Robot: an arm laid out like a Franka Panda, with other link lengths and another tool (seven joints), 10 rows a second.
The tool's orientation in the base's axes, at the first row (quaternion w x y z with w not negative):
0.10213, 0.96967, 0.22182, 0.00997
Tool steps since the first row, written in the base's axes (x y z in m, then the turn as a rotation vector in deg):
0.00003, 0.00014, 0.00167, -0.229, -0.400, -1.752
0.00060, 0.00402, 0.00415, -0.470, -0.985, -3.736
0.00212, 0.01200, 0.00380, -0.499, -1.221, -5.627
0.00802, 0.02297, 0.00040, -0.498, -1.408, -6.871
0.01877, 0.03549, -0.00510, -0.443, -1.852, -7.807
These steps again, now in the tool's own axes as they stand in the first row. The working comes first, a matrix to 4 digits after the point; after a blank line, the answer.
The tool's axes in the first row as the columns of a matrix, in the base's axes (used below as rounded here):
0.9014, 0.4282, 0.0646
0.4322, -0.8807, -0.1936
-0.0260, 0.2025, -0.9789

0.00004, 0.00023, -0.00166, -0.334, -0.101, 1.778
0.00217, -0.00244, -0.00480, -0.752, -0.090, 3.818
0.00700, -0.00889, -0.00591, -0.831, -0.278, 5.712
0.01715, -0.01671, -0.00432, -0.879, -0.365, 6.966
0.03239, -0.02425, -0.00067, -0.997, -0.140, 7.972

